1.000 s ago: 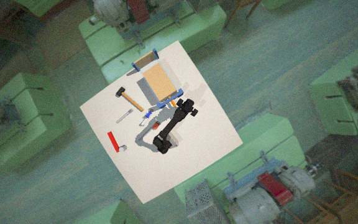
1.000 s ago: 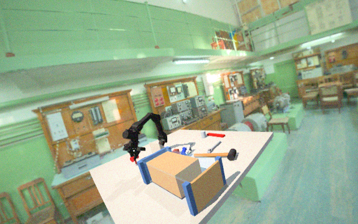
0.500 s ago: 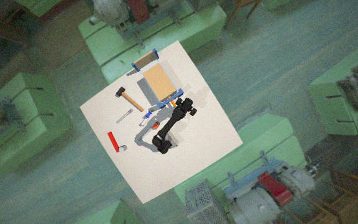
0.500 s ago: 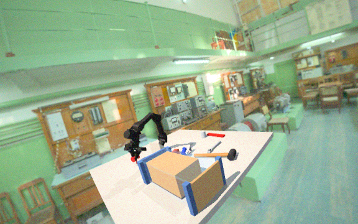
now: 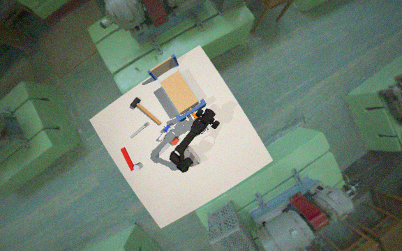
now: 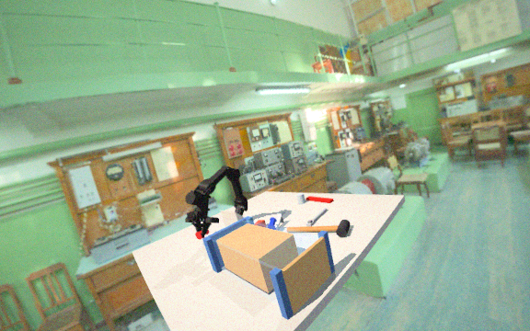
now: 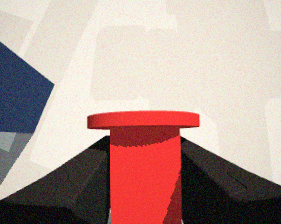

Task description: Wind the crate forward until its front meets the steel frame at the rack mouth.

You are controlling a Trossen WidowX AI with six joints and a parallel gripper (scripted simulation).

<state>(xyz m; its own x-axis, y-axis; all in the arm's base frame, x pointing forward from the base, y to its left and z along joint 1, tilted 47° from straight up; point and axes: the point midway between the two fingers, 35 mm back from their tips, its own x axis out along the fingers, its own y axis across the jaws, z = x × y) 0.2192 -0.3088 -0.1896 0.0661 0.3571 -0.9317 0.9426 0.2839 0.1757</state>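
Now: the blue steel frame 110 mm ahead of my gripper tip, 100 mm to the left of it and 30 mm below it. Also, from my gripper tip: red knob 10 mm behind, 20 mm to the left; winch 70 mm behind, 100 mm to the left, 100 mm below; clear-panelled cubby 350 mm ahead, 90 mm to the left, 20 mm below.
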